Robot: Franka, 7 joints.
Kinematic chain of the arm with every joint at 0, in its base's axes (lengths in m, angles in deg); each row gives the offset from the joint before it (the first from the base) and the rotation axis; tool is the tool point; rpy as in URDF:
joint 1: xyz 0 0 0.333 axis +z
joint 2: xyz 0 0 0 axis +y
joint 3: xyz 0 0 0.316 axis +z
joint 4: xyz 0.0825 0 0 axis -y
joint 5: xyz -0.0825 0 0.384 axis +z
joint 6: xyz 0 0 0 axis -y
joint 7: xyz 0.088 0 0 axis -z
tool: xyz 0 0 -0.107 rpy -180 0 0
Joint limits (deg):
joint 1: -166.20..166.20
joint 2: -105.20..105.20
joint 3: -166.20..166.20
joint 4: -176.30..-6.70
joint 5: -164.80..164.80
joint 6: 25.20..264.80
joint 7: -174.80..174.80
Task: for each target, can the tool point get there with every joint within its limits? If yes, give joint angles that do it. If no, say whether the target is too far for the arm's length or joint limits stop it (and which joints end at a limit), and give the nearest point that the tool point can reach.
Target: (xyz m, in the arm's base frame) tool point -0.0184 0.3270 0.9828
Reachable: yes | joints 67.11 -24.78 20.83 -93.83 29.84 196.42 -6.21
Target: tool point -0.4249 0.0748 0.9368
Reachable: yes | joints 51.02 -7.49 90.06 -61.17 110.04 60.48 0.82
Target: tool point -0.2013 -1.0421 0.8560
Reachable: no: too far | nearest point -0.1460 -0.7556 0.7122 | short by 0.325 m
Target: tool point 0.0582 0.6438 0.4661
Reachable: yes | joints 107.61 31.17 -41.37 -75.80 -127.98 212.31 -101.20
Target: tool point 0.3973 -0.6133 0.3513
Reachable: yes | joints 103.39 -81.64 -136.11 -44.02 119.74 43.18 148.42
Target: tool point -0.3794 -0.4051 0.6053
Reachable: yes | joints 137.70 -38.42 77.82 -107.53 -56.91 112.60 -16.79
